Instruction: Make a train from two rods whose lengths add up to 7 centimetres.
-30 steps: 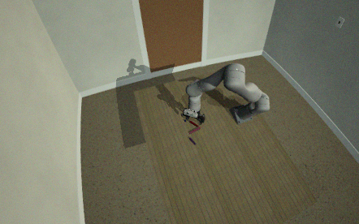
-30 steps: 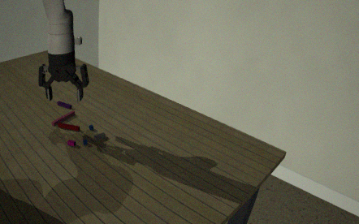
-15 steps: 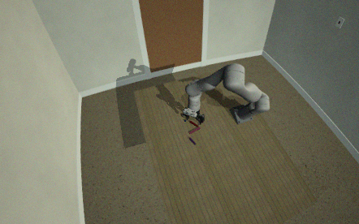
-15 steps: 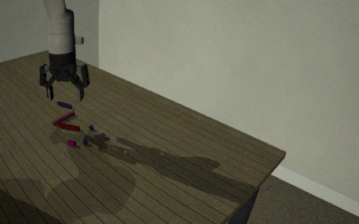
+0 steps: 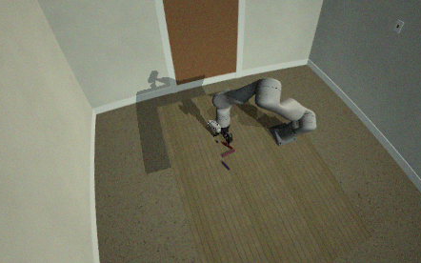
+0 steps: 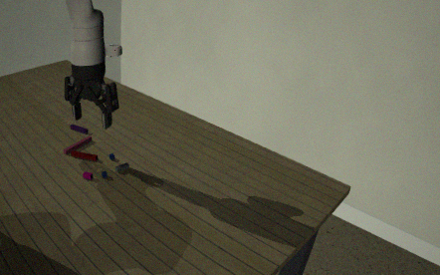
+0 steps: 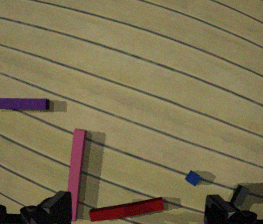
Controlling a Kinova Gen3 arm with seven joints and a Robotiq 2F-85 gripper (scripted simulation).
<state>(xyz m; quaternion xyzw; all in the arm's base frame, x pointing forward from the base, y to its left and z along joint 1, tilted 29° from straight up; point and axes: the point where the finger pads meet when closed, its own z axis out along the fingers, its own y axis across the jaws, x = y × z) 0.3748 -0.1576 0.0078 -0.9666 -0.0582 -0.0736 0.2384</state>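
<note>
The grey rod lies 10 mm behind my hand, 100 mm to the right of it and 80 mm below it. From my hand the other things lie so: red rod: 30 mm behind, 10 mm to the left, 80 mm below; pink rod: 10 mm behind, 60 mm to the left, 80 mm below; magenta rod: 80 mm behind, 60 mm to the right, 80 mm below.
</note>
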